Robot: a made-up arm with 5 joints.
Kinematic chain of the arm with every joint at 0, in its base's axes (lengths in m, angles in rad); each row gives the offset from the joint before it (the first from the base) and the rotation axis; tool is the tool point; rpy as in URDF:
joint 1: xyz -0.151 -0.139 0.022 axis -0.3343 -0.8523 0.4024
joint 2: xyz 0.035 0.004 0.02 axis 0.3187 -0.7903 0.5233
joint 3: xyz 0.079 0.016 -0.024 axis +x
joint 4: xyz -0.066 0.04 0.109 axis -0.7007 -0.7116 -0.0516
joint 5: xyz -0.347 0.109 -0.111 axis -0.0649 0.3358 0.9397
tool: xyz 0.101 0.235 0.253 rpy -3.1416 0 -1.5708
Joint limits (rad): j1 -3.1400..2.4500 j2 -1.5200..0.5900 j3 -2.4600..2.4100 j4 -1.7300..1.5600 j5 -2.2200..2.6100
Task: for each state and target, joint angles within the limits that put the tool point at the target. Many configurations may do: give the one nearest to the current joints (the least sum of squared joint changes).
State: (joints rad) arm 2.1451 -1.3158 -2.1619 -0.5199 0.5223
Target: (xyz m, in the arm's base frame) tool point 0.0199 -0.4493 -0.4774
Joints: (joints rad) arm 2.0236 -1.3619 -2.4600 -0.3262 0.7210
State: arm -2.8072 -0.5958 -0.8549 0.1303 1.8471
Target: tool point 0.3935 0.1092 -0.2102
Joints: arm -2.7246 -1.0816 -0.6347 0.0867 1.2389
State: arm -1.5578 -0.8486 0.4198 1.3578 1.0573
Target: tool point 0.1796 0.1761 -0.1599
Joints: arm -1.8445 -0.9792 1.0192 1.1230 0.6029
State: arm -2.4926 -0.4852 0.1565 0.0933 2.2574
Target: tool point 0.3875 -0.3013 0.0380
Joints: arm -2.7903 -0.1775 0.4283 0.5990 2.6100
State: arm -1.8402 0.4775 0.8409 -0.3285 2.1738
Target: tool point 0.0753 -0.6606 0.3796
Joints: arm -1.9159 0.1091 0.6057 -0.6128 1.9731
